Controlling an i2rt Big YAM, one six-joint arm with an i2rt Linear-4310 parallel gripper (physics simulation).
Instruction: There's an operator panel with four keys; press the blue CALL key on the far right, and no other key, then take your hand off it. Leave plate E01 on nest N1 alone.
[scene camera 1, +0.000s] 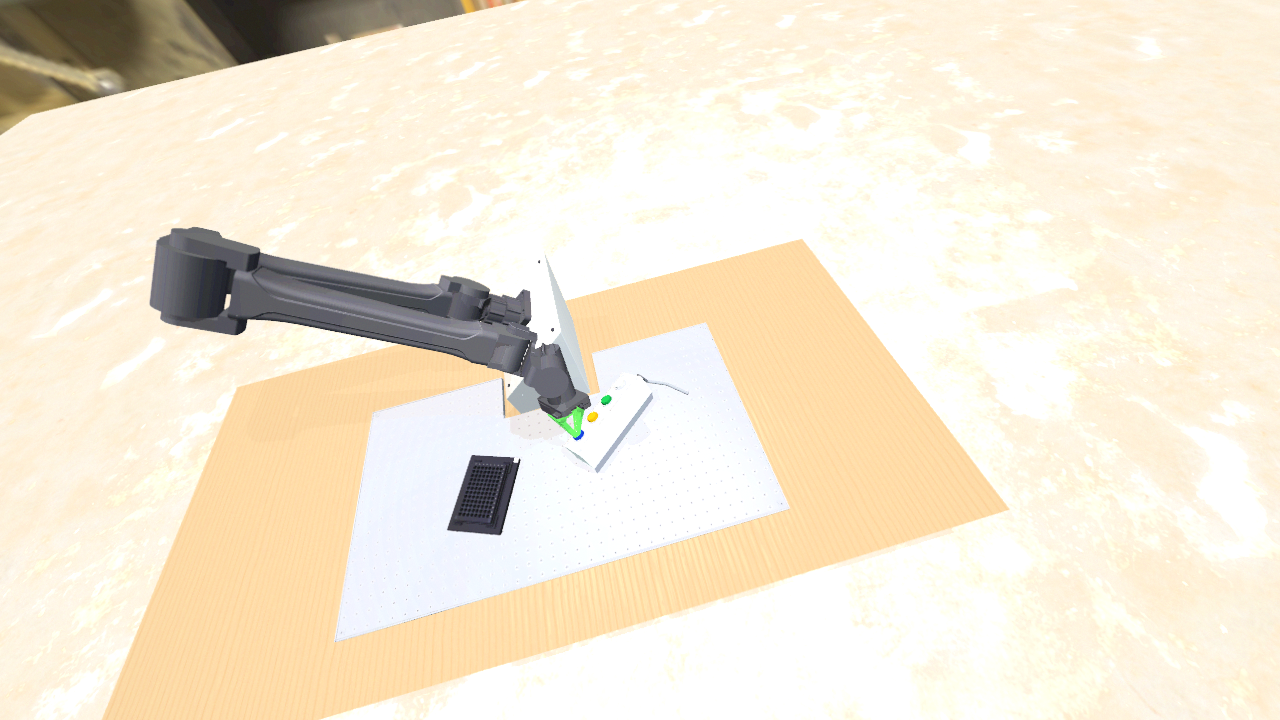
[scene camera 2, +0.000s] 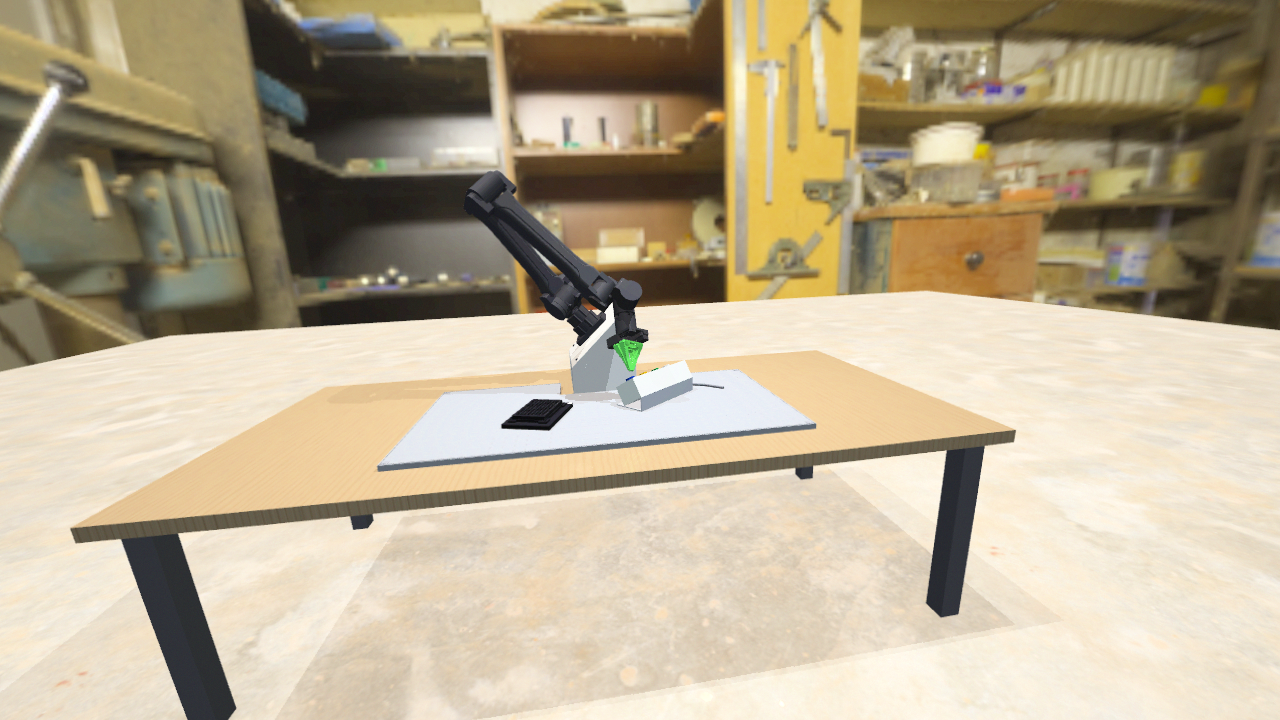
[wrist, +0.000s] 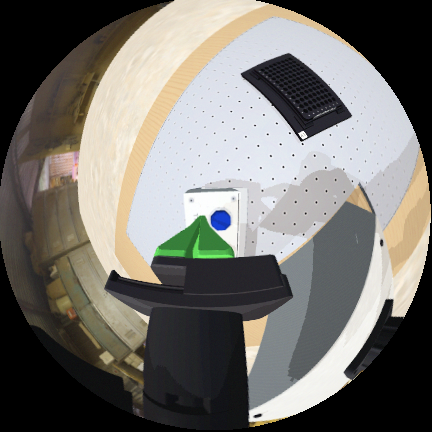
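Where they show: gripper, fingertip midpoint: (scene camera 1: 577, 436) (scene camera 2: 631, 371) (wrist: 202, 219); arm's base at its link origin: (scene camera 1: 519, 317) (scene camera 2: 593, 329).
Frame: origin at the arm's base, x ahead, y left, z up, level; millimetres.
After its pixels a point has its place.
The white operator panel (scene camera 1: 624, 428) @(x 289, y 201, z -113 mm) (scene camera 2: 666, 390) @(x 294, y 194, z -123 mm) (wrist: 200, 201) @(x 325, y 100, z -79 mm) lies on the pegboard. Its blue CALL key (scene camera 1: 580, 435) @(x 299, y 107, z -78 mm) (wrist: 220, 220) @(x 292, y 99, z -83 mm) is at the panel's near end. A yellow key (scene camera 1: 592, 416) @(x 259, y 137, z -81 mm) and a green key (scene camera 1: 605, 399) @(x 223, y 171, z -82 mm) follow along it; I cannot make out the fourth key. My gripper (scene camera 1: 575, 435) @(x 306, y 103, z -61 mm) (scene camera 2: 632, 368) @(x 306, y 103, z -61 mm) (wrist: 202, 219) @(x 306, y 103, z -61 mm) is shut and empty, its green tips pointing down over the panel. In the wrist view the tips appear just left of the blue key; whether they touch anything is unclear. Black plate E01 (scene camera 1: 483, 489) @(x 356, y -128, z -130 mm) (wrist: 300, 87) @(x 350, y -125, z -131 mm) sits on nest N1 (wrist: 280, 114) @(x 347, y -66, z -152 mm).
The pegboard (scene camera 1: 698, 483) @(x 429, y 336, z -152 mm) (scene camera 2: 429, 447) @(x 508, y -344, z -152 mm) lies on the wooden table (scene camera 1: 850, 402) @(x 316, y 730, z -165 mm) (scene camera 2: 268, 465) @(x 521, y -676, z -165 mm). The white arm base (scene camera 1: 568, 344) @(x 137, y 122, z 36 mm) (scene camera 2: 595, 368) @(x 165, y 7, z -85 mm) stands close behind the panel. A grey cable (scene camera 1: 666, 385) @(x 184, y 318, z -149 mm) (scene camera 2: 708, 385) @(x 191, y 328, z -148 mm) runs from the panel's far end.
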